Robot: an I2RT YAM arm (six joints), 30 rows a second.
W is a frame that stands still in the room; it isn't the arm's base.
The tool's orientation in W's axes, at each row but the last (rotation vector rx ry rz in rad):
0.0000, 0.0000, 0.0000
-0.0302, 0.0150, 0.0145
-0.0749, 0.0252, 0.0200
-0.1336, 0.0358, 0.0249
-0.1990, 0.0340, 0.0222
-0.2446, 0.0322, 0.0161
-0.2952, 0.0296, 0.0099
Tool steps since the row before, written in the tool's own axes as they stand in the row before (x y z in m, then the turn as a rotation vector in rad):
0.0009, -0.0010, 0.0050, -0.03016, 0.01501, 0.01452
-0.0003, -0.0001, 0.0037, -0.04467, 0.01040, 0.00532
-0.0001, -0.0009, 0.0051, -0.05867, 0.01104, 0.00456
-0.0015, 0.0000, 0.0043, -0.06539, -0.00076, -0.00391
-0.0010, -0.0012, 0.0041, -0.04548, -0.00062, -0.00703
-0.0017, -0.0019, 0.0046, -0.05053, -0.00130, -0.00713
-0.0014, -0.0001, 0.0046, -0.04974, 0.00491, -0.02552
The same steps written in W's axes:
0.0009, -0.0010, 0.0050, -0.03016, 0.01501, 0.01452
-0.0002, 0.0000, 0.0037, -0.04473, 0.00992, 0.00568
0.0000, -0.0005, 0.0052, -0.05876, 0.01023, 0.00524
-0.0014, 0.0005, 0.0043, -0.06544, -0.00274, -0.00133
-0.0008, -0.0004, 0.0043, -0.04565, -0.00285, -0.00513
-0.0015, -0.0007, 0.0050, -0.05068, -0.00360, -0.00489
-0.0013, 0.0012, 0.0045, -0.05049, -0.00300, -0.02431

